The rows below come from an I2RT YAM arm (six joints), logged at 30 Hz.
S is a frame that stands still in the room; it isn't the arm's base.
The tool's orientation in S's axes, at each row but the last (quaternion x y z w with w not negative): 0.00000 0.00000 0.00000 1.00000; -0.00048 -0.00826 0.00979 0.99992; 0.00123 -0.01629 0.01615 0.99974; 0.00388 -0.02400 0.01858 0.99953; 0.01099 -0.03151 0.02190 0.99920; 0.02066 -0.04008 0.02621 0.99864
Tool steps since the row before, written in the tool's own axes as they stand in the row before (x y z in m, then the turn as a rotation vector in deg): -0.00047 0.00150 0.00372 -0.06 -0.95 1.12; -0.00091 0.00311 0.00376 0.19 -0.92 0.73; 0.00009 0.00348 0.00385 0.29 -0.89 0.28; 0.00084 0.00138 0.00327 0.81 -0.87 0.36; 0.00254 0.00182 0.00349 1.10 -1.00 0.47; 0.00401 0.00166 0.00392 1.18 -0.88 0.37
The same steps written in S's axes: -0.00047 0.00150 0.00372 -0.06 -0.95 1.12; -0.00103 0.00309 0.00374 0.20 -0.92 0.73; -0.00015 0.00347 0.00386 0.31 -0.88 0.29; 0.00063 0.00138 0.00332 0.82 -0.84 0.39; 0.00223 0.00185 0.00368 1.11 -0.96 0.52; 0.00359 0.00169 0.00429 1.19 -0.83 0.43
